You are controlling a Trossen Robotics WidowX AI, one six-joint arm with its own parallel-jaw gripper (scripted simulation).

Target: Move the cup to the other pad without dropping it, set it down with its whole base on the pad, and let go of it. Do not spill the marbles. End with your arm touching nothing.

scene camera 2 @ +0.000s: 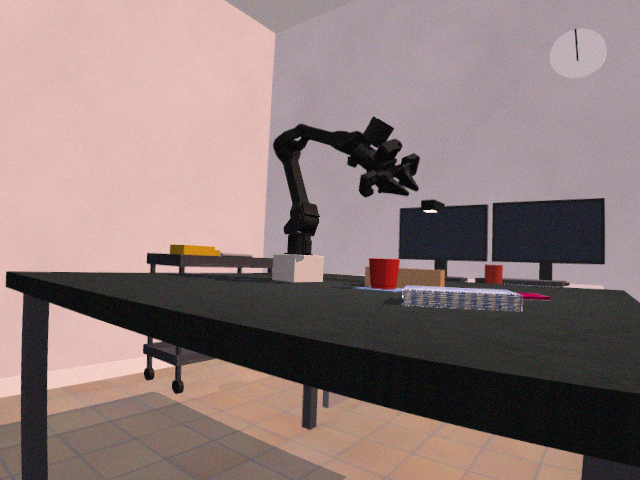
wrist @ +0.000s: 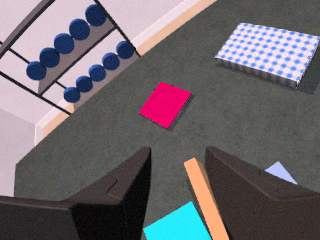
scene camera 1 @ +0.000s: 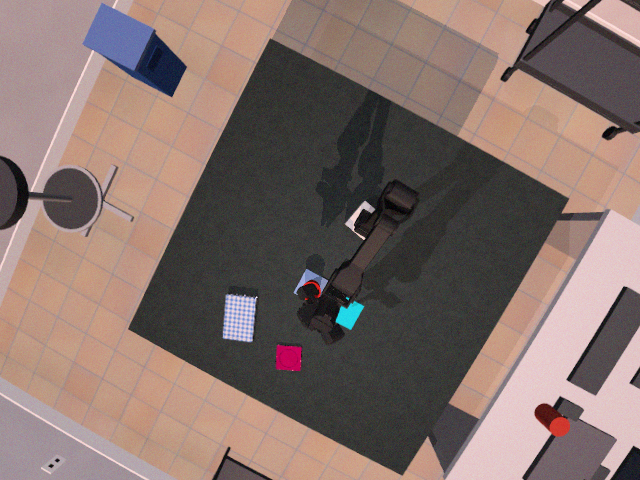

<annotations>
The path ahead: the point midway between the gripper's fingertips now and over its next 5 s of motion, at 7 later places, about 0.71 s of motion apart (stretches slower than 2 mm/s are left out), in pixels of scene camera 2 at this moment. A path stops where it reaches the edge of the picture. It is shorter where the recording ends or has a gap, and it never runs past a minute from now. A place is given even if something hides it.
My gripper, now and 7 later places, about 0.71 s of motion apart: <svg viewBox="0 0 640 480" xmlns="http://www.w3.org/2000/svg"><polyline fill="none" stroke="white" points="413,192 398,220 378,241 373,249 373,262 372,273 371,265 370,244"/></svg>
</annotations>
